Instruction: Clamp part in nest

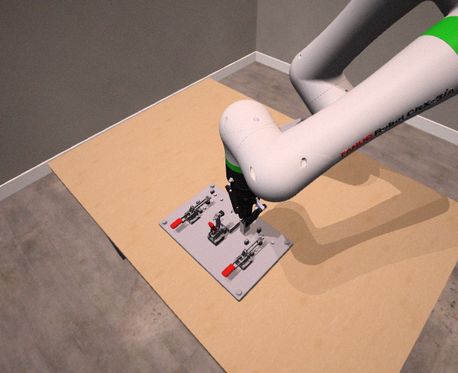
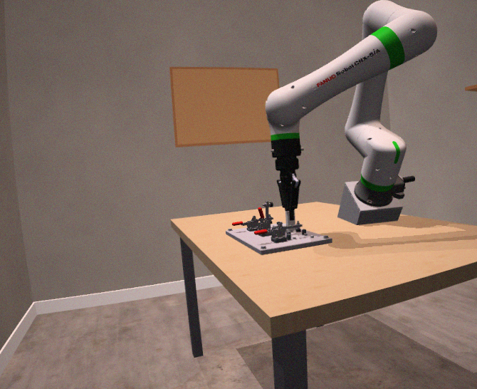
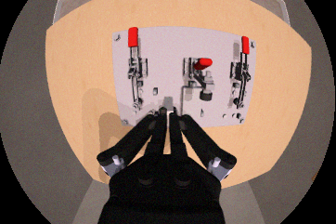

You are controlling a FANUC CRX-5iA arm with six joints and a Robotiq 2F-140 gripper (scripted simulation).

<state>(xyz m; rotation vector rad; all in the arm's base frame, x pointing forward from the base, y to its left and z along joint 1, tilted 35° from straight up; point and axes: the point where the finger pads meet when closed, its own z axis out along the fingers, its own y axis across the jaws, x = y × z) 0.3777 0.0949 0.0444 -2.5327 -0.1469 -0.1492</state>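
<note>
The grey part is 50 mm to the right of my hand, 30 mm below it and 10 mm ahead of it. Also, from my hand: grey fixture plate (60 mm below, 50 mm ahead, 40 mm to the right); clamp (70 mm to the left, 60 mm ahead, 10 mm below).
</note>
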